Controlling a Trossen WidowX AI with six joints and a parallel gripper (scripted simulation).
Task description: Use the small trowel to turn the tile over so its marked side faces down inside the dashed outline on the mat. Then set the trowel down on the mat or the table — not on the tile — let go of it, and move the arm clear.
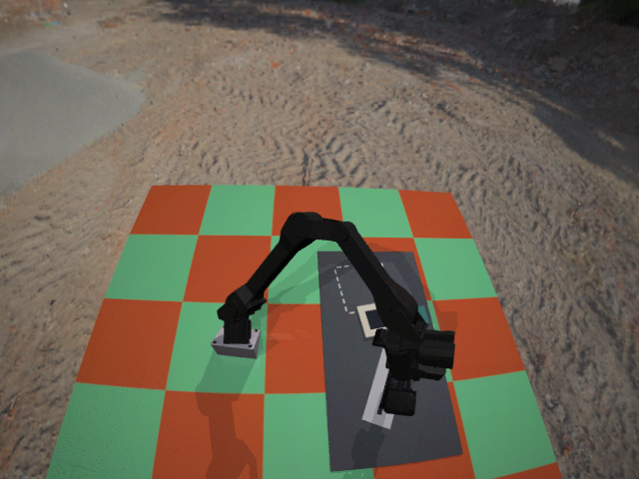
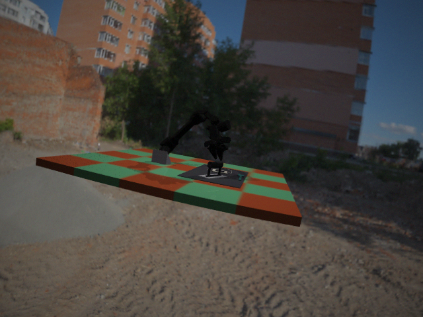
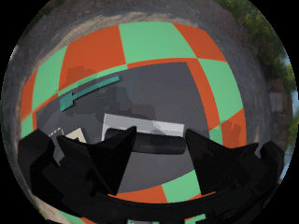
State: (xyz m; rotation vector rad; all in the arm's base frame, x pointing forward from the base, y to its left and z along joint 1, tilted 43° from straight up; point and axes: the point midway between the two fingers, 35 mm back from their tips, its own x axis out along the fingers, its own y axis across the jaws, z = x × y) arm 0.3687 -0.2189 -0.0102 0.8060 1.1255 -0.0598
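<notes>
My gripper tip is now 150 mm to the right of the dark mat and 120 mm above it. From my gripper tip the other things lie so: teal trowel (160 mm to the left, 140 mm ahead, 100 mm below); then tile (220 mm to the left, 100 mm below).
</notes>
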